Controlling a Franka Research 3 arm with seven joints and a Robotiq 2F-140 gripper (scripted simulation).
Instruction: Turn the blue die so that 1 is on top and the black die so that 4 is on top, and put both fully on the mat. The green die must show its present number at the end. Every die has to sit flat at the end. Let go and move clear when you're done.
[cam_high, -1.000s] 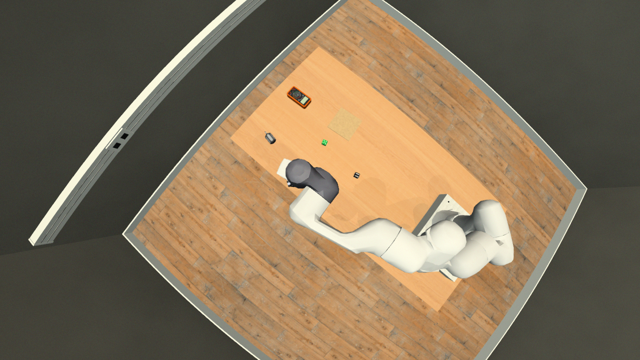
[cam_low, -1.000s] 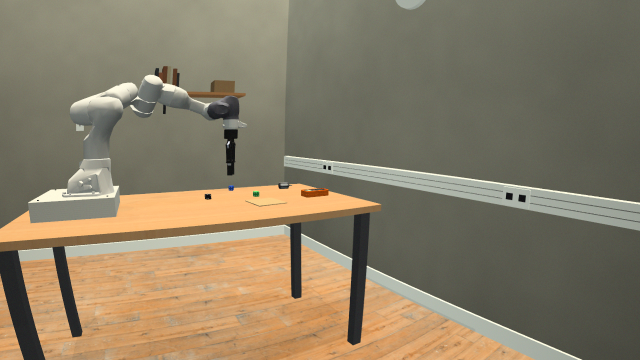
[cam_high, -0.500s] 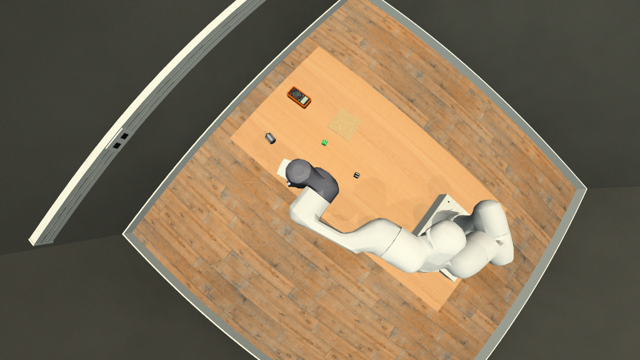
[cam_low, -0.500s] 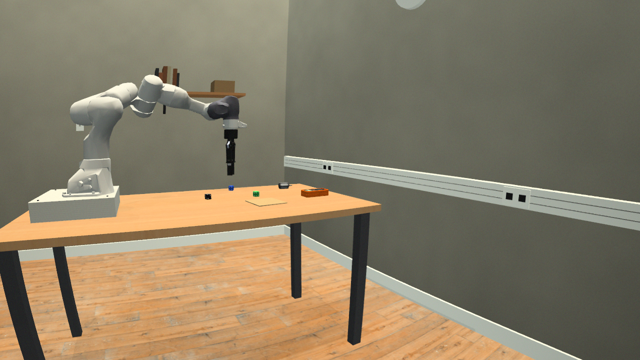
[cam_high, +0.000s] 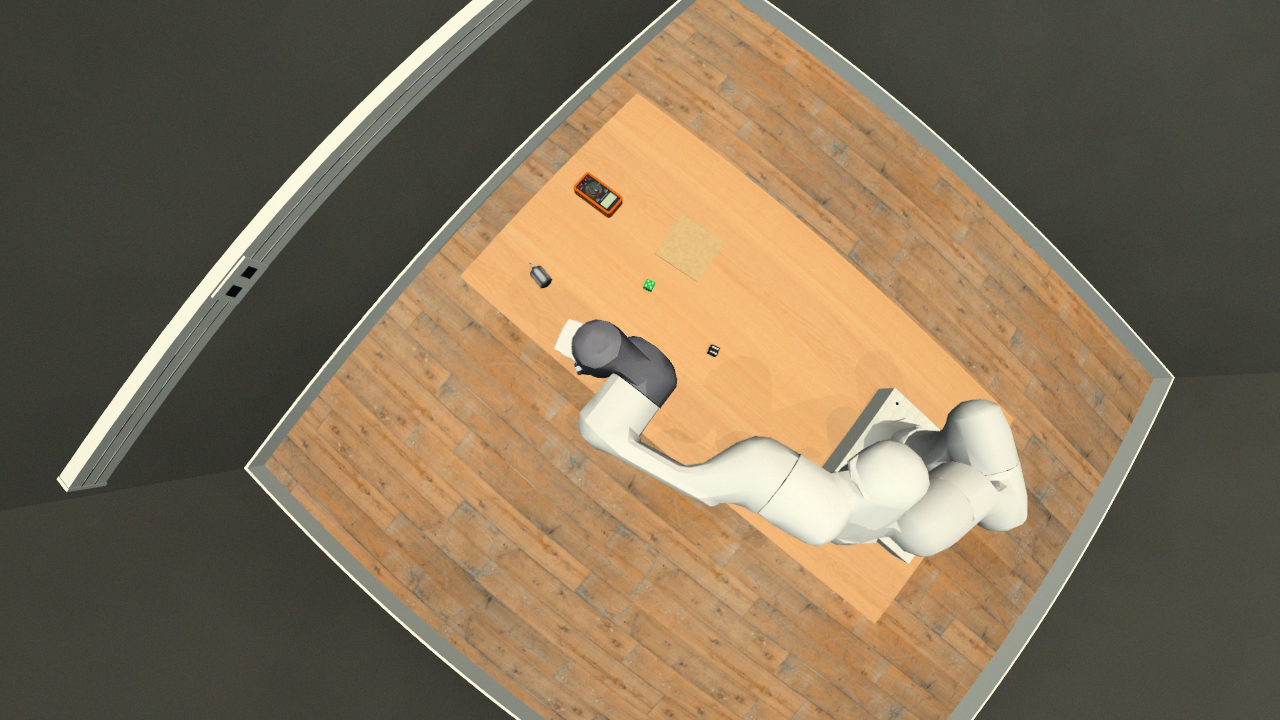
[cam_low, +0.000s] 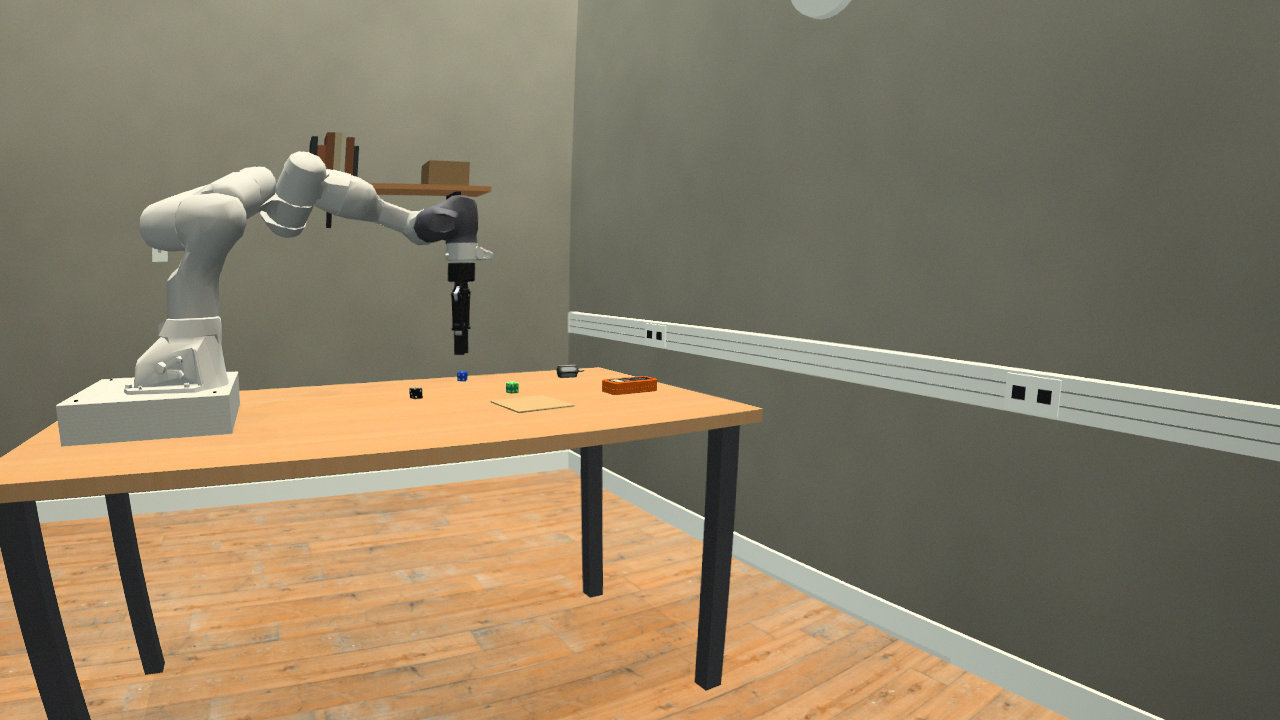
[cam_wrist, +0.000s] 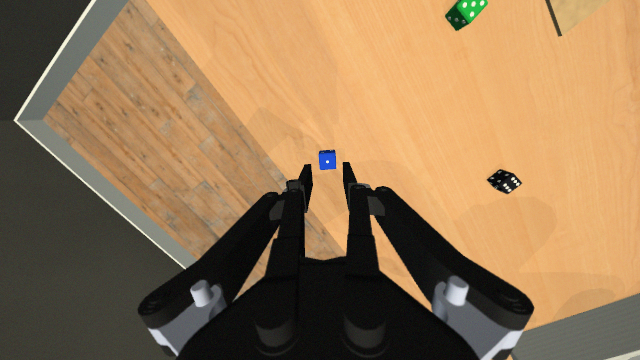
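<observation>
Right now the blue die is 90 mm below my hand. The rest, counted from my hand: green die: 230 mm to the right, 90 mm below, 60 mm ahead; grey gadget: 300 mm ahead, 90 mm below, 70 mm to the right; black die: 210 mm to the right, 180 mm behind, 90 mm below.
</observation>
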